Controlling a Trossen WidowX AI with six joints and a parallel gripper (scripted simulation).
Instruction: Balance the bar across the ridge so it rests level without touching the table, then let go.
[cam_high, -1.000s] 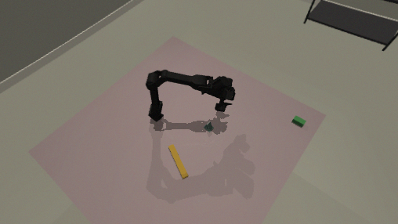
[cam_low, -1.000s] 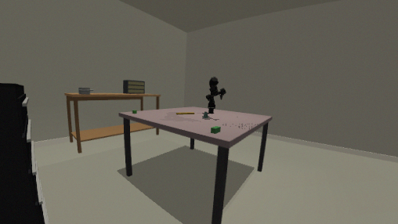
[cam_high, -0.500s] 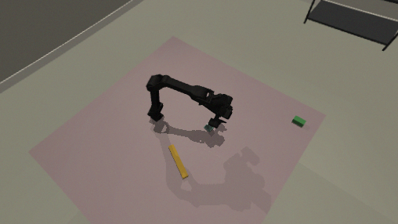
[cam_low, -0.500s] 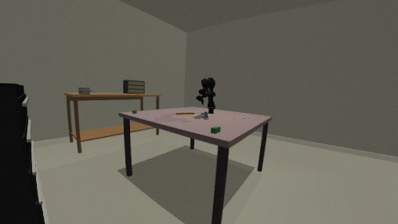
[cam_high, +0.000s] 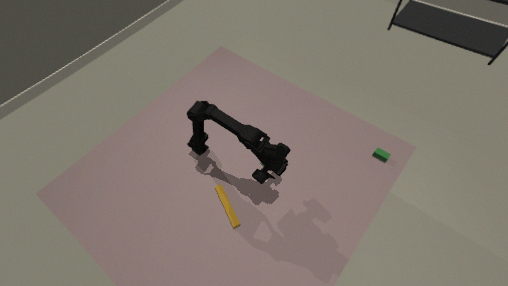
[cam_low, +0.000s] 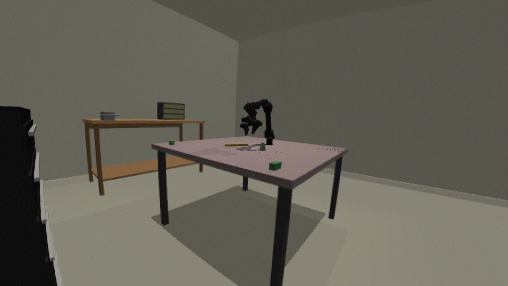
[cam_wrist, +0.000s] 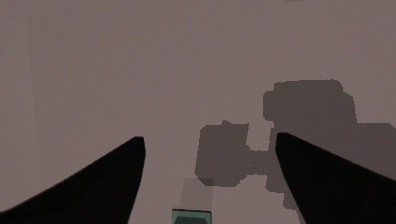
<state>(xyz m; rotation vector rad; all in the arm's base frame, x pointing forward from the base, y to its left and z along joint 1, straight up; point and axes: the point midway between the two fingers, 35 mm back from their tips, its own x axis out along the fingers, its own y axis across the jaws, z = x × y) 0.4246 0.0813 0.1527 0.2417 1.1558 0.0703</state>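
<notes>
The yellow bar is 120 mm behind my gripper tip, 230 mm to the right of it and 110 mm below it. Also, from my gripper tip: small green block (300 mm ahead, 590 mm to the right, 110 mm below).
</notes>
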